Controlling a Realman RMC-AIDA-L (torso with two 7-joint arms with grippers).
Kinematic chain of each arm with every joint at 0, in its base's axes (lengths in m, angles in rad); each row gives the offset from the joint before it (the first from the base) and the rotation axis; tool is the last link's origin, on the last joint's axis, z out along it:
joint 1: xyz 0 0 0.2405 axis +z
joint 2: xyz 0 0 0 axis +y
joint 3: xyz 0 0 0.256 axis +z
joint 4: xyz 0 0 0 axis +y
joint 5: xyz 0 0 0.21 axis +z
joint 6: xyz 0 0 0 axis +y
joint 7: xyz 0 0 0.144 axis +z
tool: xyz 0 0 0
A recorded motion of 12 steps. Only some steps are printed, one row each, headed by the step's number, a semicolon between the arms.
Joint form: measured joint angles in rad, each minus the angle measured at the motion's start. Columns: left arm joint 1, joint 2, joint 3, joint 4, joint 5, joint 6, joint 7; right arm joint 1, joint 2, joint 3, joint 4, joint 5, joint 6, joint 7.
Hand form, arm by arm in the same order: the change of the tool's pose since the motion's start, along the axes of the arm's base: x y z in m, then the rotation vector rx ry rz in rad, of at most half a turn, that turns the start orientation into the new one. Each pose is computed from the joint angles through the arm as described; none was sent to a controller.
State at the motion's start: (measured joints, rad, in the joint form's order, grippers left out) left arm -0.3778 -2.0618 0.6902 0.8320 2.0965 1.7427 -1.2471; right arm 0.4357 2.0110 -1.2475 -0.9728 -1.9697 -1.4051 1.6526
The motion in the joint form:
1: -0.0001 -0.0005 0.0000 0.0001 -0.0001 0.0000 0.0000; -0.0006 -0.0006 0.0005 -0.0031 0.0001 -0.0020 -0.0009
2: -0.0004 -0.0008 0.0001 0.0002 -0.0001 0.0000 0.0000; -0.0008 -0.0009 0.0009 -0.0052 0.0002 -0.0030 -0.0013
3: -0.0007 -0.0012 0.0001 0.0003 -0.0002 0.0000 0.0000; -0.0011 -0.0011 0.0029 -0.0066 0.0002 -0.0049 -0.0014
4: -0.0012 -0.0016 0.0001 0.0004 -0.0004 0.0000 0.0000; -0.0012 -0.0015 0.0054 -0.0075 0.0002 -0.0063 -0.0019
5: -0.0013 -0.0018 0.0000 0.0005 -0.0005 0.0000 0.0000; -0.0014 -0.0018 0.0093 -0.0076 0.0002 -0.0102 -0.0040
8: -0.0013 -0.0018 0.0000 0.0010 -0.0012 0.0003 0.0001; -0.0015 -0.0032 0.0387 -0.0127 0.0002 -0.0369 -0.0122
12: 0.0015 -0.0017 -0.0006 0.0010 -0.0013 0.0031 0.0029; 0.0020 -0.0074 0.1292 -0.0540 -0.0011 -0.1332 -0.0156
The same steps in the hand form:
1: 0.0001 0.0000 -0.0002 -0.0001 -0.0005 -0.0002; -0.0003 0.0000 0.0006 0.0004 -0.0003 0.0030
2: 0.0003 0.0001 -0.0003 -0.0002 -0.0007 -0.0006; -0.0006 0.0001 0.0010 0.0010 -0.0005 0.0050
3: 0.0005 0.0002 -0.0004 -0.0002 -0.0011 -0.0010; -0.0007 0.0001 0.0016 0.0016 0.0004 0.0054
4: 0.0007 0.0003 -0.0005 -0.0002 -0.0015 -0.0015; -0.0006 0.0003 0.0023 0.0030 0.0011 0.0057
5: 0.0008 0.0003 -0.0006 -0.0001 -0.0017 -0.0017; -0.0005 0.0001 0.0030 0.0028 0.0027 0.0065
8: 0.0009 0.0004 -0.0004 0.0005 -0.0021 -0.0023; -0.0007 -0.0001 0.0087 0.0054 0.0165 0.0103
12: 0.0003 -0.0007 -0.0003 -0.0001 -0.0030 -0.0029; -0.0067 -0.0004 0.0293 0.0109 0.0588 0.0307

